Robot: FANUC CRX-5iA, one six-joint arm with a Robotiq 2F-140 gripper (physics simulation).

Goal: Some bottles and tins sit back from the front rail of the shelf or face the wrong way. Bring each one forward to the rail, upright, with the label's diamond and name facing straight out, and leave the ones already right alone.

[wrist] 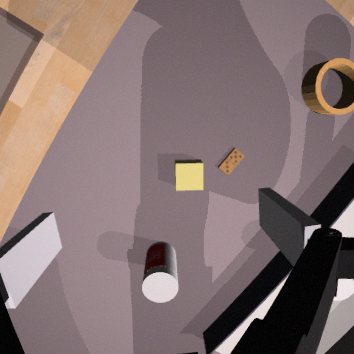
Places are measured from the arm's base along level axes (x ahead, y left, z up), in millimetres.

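Pixels of known places: gripper, fingertip midpoint: (157,219).
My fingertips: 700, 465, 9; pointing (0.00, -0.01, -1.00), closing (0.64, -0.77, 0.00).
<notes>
Behind a point stands the place of what it marks, as x, y, z.
A tin (161,267) {551, 370, -212} with a dark red label and a white top stands on the grey surface, low in the view and left of the shelf's rail. Its label shows on the side towards the top of the view; the diamond and name are not readable. My gripper (157,219) {700, 465, 9} is open and empty, with one finger at the left and one at the right, the tin lying between them in the view. The shelf's black front rail (247,299) {544, 156, -276} runs diagonally at the lower right, partly hidden by the right finger. A white round top (345,289) {694, 101, -163} shows in part behind that finger.
A yellow block (189,176) {696, 406, -271} and a brown domino-like piece (231,161) {757, 351, -301} lie on the grey surface above the tin in the view. A wooden ring (310,95) {931, 309, -278} is at the upper right. Wooden flooring (55,100) borders the grey surface at the upper left.
</notes>
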